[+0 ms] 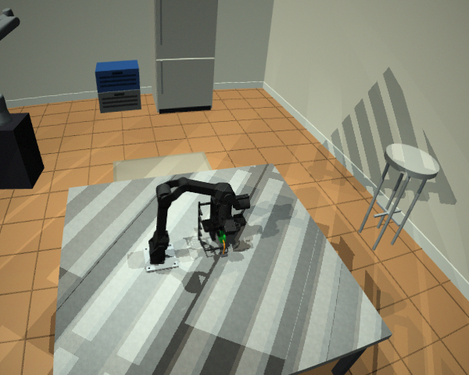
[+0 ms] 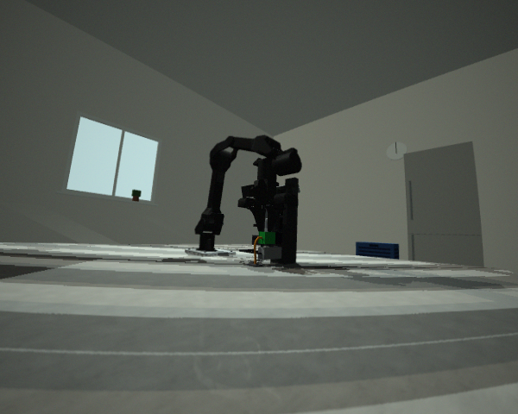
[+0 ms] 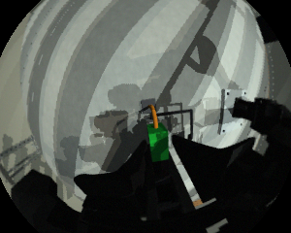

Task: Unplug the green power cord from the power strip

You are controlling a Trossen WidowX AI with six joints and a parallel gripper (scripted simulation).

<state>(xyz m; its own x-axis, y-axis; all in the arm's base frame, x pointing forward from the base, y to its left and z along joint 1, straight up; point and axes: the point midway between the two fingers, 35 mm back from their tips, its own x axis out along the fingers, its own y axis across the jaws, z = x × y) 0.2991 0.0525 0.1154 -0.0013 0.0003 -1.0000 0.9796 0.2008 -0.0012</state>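
My gripper tip is 10 mm past the green plug, 30 mm to the right of it and 10 mm above it.
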